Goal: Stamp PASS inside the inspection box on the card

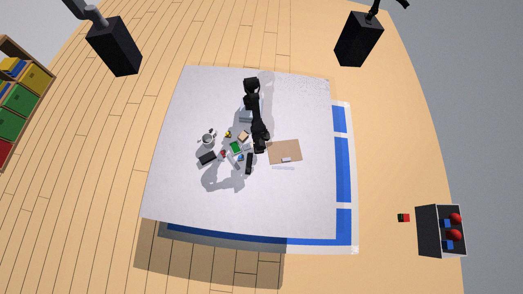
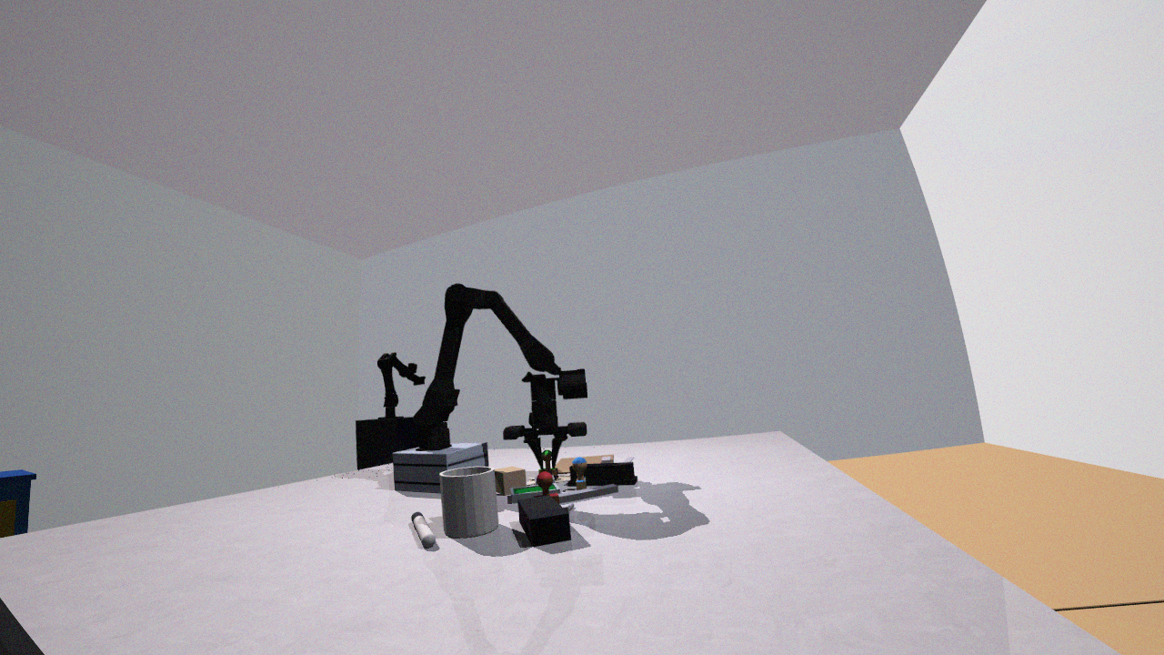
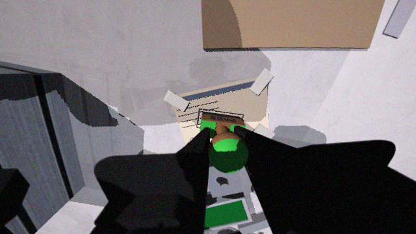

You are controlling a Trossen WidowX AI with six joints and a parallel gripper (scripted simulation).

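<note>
Right now the green-knobbed stamp is right at my gripper tip. Round my gripper tip: cardboard box: 60 mm behind, 90 mm to the right; then cream card: 30 mm below; then long black bar: 130 mm ahead, 60 mm to the right, 10 mm below.
</note>
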